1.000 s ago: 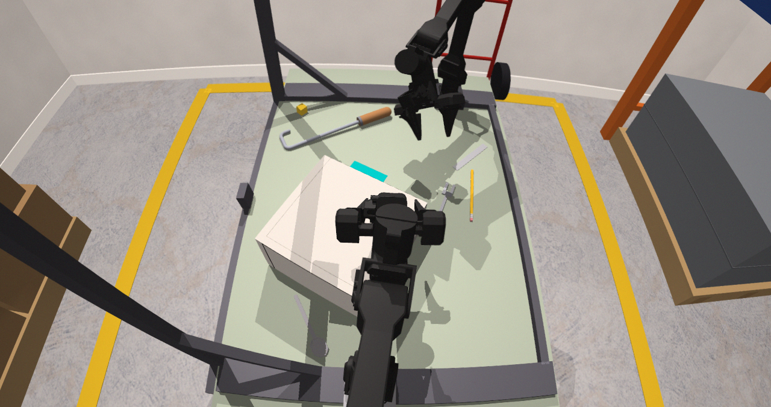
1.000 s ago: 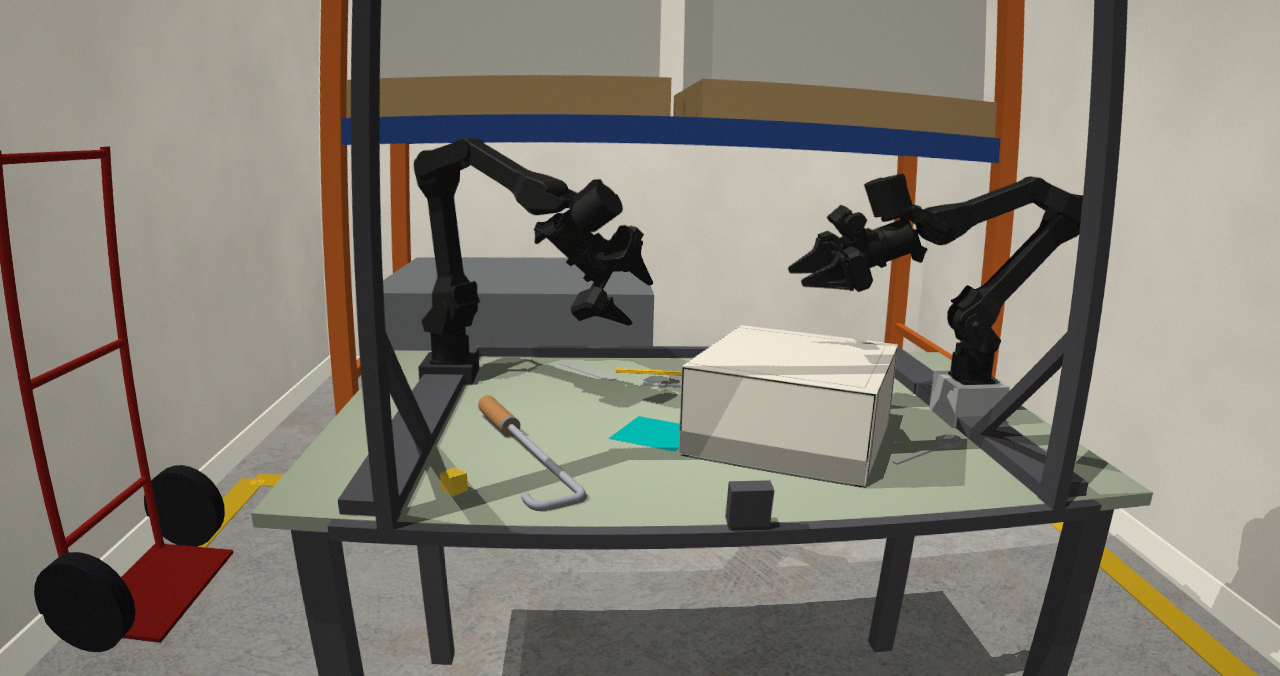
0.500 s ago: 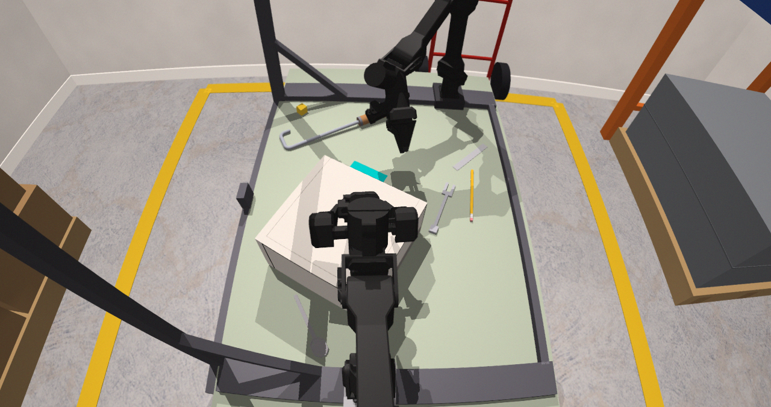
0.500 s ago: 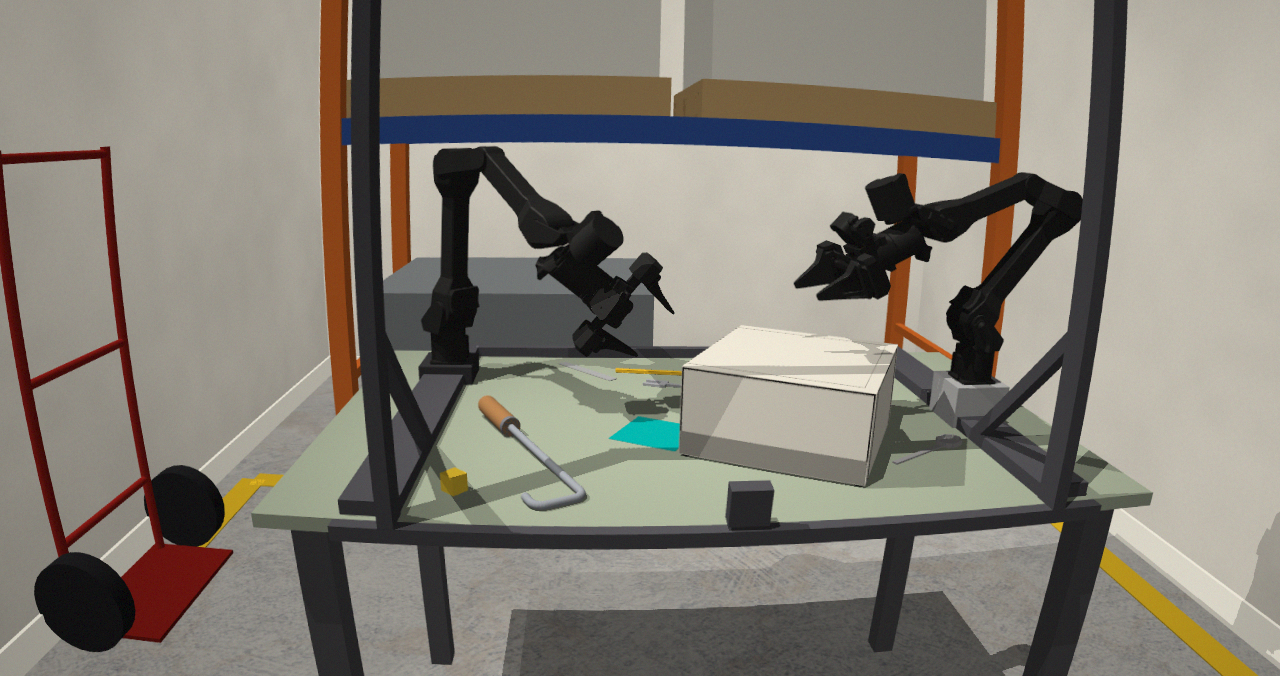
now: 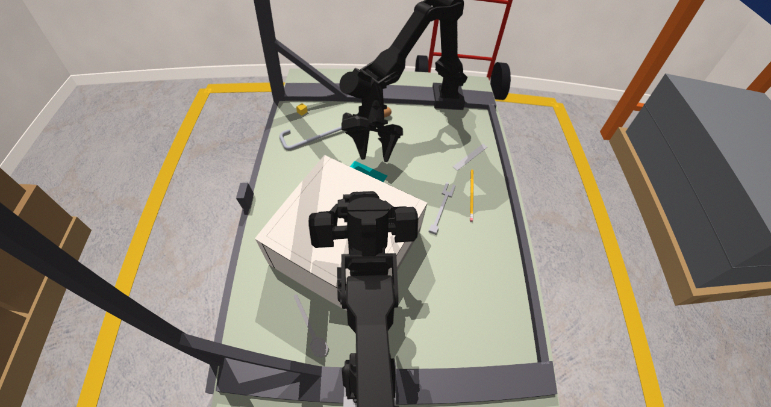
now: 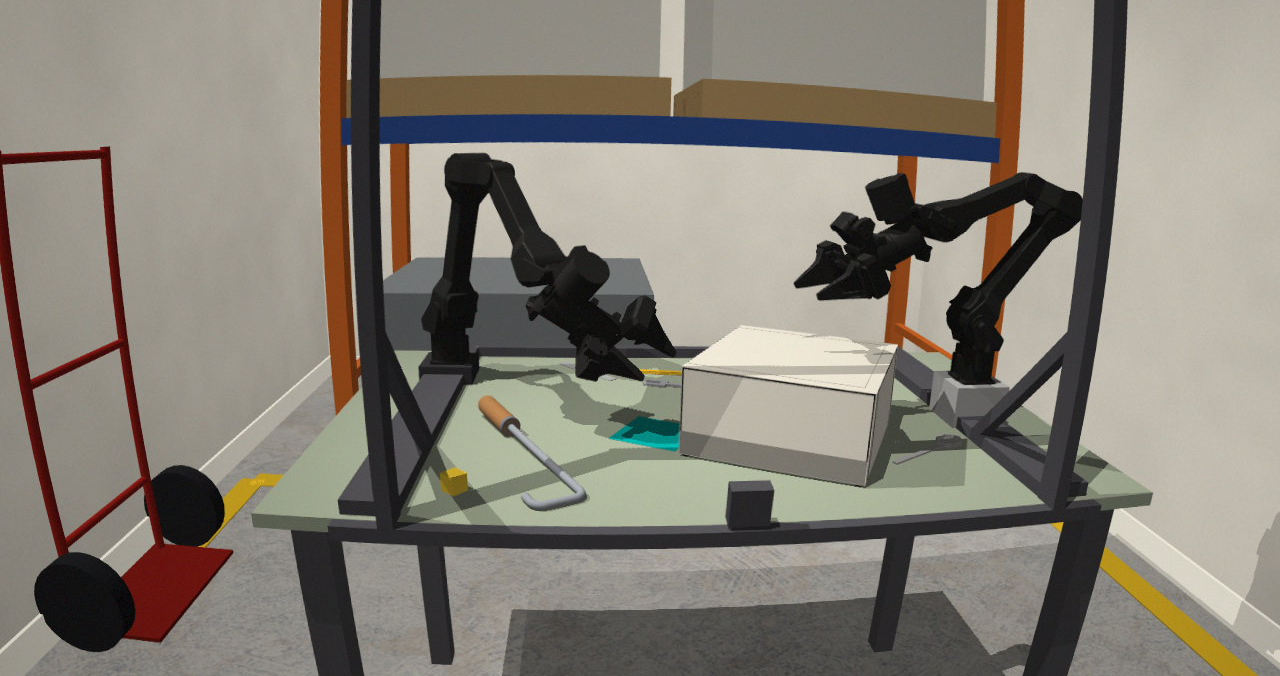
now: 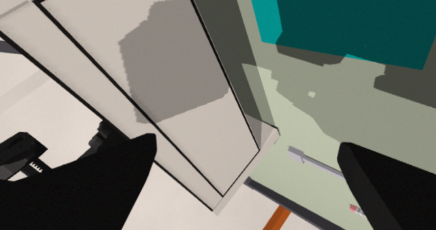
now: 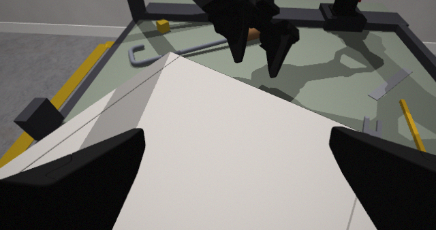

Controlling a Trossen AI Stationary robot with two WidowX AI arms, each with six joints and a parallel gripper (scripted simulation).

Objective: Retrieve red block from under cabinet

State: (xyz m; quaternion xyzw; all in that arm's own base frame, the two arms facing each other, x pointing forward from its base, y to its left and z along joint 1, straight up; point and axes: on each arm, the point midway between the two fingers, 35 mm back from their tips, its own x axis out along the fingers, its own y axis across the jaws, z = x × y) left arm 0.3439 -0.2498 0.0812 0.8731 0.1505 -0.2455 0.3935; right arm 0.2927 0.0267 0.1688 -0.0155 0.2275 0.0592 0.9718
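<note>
The teal square is 110 mm below my left hand, 30 mm to the right of it and 30 mm behind it. From my left hand the other things lie so: wrench (210 mm ahead, 110 mm below, 50 mm to the right); then long grey rod tool (180 mm behind, 160 mm to the left, 100 mm below); then red block (240 mm to the right, 100 mm below, 30 mm behind).
</note>
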